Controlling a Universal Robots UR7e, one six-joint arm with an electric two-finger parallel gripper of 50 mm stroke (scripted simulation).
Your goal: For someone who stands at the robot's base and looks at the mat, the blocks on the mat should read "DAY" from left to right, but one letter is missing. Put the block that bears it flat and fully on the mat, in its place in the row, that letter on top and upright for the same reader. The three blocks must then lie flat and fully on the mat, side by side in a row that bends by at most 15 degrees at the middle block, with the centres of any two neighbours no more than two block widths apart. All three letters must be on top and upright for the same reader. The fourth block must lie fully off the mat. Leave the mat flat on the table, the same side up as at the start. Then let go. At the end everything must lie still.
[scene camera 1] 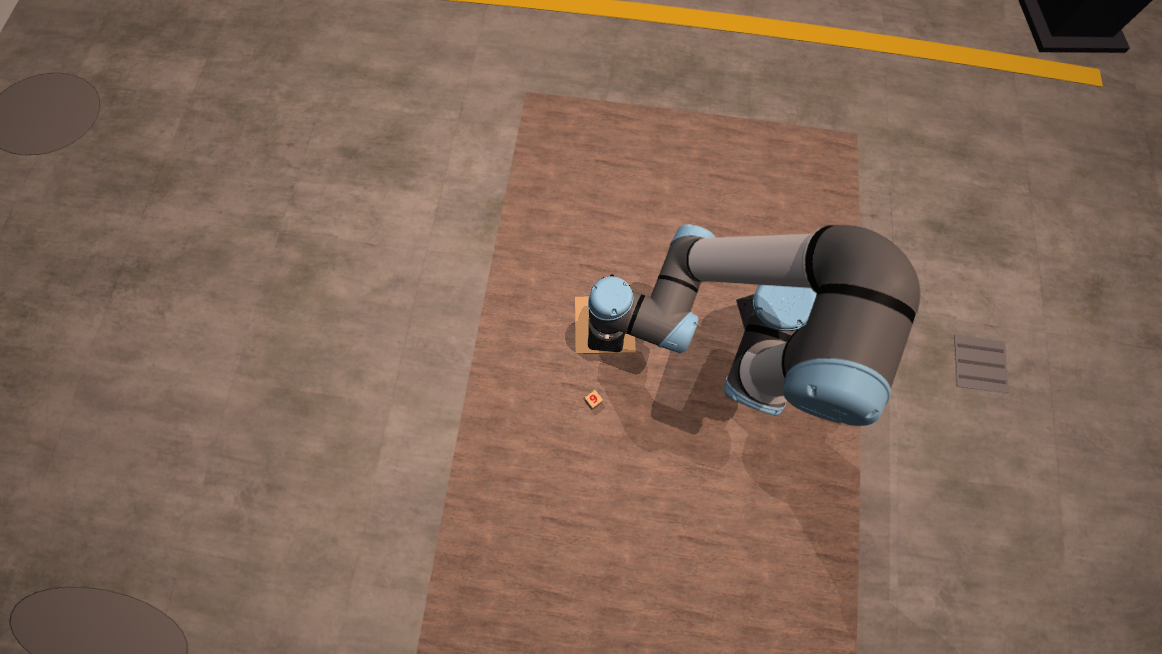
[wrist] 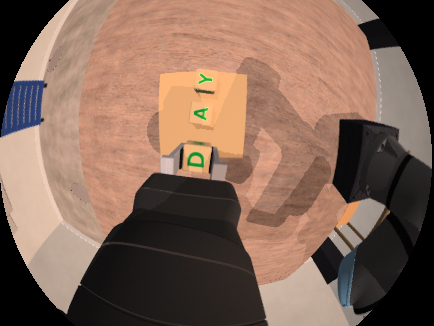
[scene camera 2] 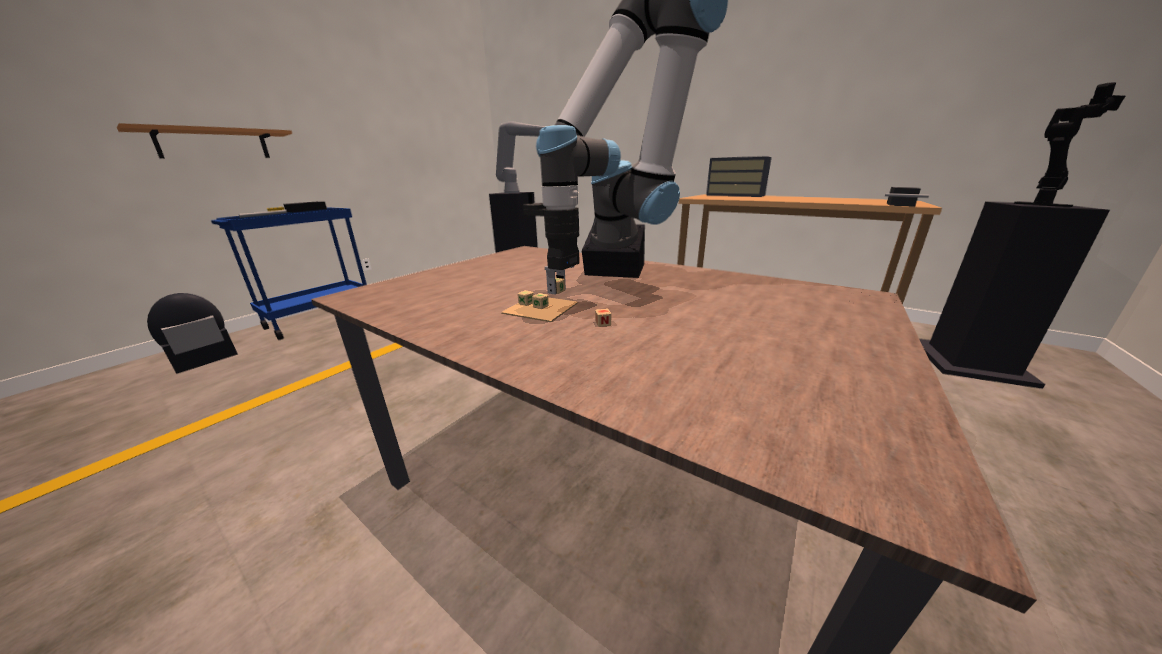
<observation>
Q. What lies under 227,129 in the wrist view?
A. A mat.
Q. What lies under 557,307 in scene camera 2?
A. A mat.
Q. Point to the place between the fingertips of my gripper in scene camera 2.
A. At 556,291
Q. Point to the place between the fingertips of my gripper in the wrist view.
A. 198,152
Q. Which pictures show the mat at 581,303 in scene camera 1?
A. Scene camera 1, the wrist view and scene camera 2: all of them.
</observation>
